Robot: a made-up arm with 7 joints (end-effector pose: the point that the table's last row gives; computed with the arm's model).
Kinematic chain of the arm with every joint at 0, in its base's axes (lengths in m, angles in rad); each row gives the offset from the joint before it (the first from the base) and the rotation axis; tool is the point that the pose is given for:
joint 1: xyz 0 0.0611 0 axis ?
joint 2: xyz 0 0.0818 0 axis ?
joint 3: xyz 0 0 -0.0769 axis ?
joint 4: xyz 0 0 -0.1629 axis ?
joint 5: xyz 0 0 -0.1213 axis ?
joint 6: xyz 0 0 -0.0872 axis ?
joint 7: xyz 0 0 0 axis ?
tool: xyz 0 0 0
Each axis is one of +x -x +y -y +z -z.
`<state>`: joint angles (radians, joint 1 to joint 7).
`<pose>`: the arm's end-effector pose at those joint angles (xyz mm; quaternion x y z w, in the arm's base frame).
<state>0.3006 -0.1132 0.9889 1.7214 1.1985 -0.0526 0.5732</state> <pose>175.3 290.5 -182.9 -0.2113 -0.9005 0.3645 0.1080</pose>
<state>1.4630 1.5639 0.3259 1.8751 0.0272 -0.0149 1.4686</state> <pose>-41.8 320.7 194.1 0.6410 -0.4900 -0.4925 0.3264</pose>
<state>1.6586 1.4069 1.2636 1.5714 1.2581 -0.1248 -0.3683</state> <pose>-161.9 411.8 49.0 0.0585 0.7015 -0.2711 0.6565</pose>
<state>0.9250 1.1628 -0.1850 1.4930 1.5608 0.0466 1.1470</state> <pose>232.1 362.7 80.9 -0.3803 -0.7839 -0.4171 0.2588</pose>
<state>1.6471 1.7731 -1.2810 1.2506 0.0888 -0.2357 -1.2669</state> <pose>119.7 480.2 65.9 0.7888 -0.6100 0.0746 0.0064</pose>
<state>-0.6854 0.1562 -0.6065 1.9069 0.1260 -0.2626 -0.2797</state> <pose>7.2 58.7 -246.7 -0.2054 -0.6119 0.0234 0.7634</pose>
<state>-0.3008 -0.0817 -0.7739 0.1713 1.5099 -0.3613 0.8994</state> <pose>-106.6 81.8 -429.4 -0.3952 -0.2082 0.3189 0.8359</pose>
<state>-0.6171 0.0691 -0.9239 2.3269 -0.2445 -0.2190 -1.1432</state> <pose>13.9 28.8 -138.4 -0.0385 -0.7085 0.3280 0.6237</pose>
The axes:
joint 1: -y
joint 2: +x
joint 3: +z
joint 4: -y
joint 5: +z
joint 6: +y
joint 7: -x

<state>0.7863 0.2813 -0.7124 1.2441 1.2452 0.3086 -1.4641</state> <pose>339.5 104.0 -127.7 0.1939 -0.4363 0.3248 0.8164</pose>
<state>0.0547 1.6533 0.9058 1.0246 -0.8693 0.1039 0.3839</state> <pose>100.6 478.3 174.2 0.8359 -0.1820 -0.1831 0.4843</pose>
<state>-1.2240 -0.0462 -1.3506 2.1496 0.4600 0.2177 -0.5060</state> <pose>-97.8 -33.1 -75.9 -0.5166 -0.0917 0.1990 0.8277</pose>
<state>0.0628 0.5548 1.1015 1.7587 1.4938 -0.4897 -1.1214</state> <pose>97.1 404.0 -68.5 0.0358 0.5665 -0.8227 0.0311</pose>
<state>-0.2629 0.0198 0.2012 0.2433 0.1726 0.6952 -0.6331</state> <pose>-67.3 161.7 -439.5 0.2603 0.3798 0.0665 0.8852</pose>
